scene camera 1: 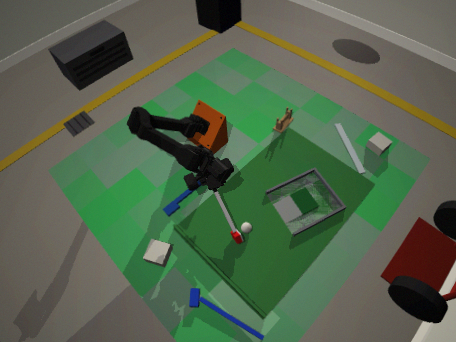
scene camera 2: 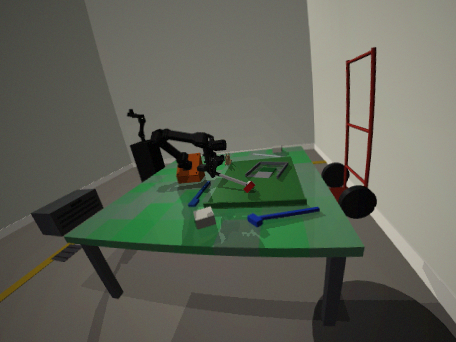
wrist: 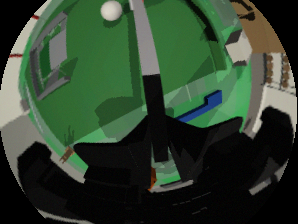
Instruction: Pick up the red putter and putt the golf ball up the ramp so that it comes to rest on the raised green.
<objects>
same spot on dark green putting mat: point(scene camera 1: 269, 261) = point(scene camera 2: 278, 189)
</objects>
